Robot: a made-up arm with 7 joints. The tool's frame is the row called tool.
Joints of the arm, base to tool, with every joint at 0 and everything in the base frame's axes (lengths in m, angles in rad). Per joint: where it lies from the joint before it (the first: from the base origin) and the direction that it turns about. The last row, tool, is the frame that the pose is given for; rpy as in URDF.
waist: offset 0 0 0 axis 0.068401 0.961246 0.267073
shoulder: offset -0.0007 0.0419 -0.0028 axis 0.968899 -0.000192 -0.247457
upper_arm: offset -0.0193 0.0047 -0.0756 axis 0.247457 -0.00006 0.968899
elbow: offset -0.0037 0 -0.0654 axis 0.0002 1 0.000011
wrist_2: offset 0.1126 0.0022 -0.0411 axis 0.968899 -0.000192 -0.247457
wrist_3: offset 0.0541 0 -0.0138 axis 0.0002 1 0.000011
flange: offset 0.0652 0 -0.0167 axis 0.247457 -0.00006 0.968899
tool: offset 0 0 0 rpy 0 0.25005 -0.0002
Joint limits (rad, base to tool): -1.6..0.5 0..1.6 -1.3..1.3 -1.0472..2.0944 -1.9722..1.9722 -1.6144..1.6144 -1.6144..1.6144
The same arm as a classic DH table. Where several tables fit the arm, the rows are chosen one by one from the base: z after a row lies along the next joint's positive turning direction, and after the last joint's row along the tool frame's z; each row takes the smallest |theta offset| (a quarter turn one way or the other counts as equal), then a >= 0, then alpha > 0; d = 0 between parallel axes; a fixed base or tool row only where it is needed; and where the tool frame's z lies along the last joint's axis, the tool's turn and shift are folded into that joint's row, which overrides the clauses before.
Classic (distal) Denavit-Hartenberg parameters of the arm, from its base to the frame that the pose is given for. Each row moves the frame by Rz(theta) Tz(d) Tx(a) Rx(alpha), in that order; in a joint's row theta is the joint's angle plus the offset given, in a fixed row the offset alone. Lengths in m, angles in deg.
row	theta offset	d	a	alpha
base (fixed)	-4.07	0	0	-74.51
waist	-75.12	0.0395	-0.0143	-90
shoulder	74	0	-0.0047	90
upper_arm	90	-0.1423	0.0126	-90
elbow	90	0.0022	0.012	90
wrist_2	0	0.1751	0	-90
wrist_3	-90	0	0.0673	90
flange	0	0	0	0
Joint limits (deg, base to tool): -91.67..28.65 0..91.67 -74.48..74.48 -60..120 -113..113 -92.5..92.5 -92.5..92.5

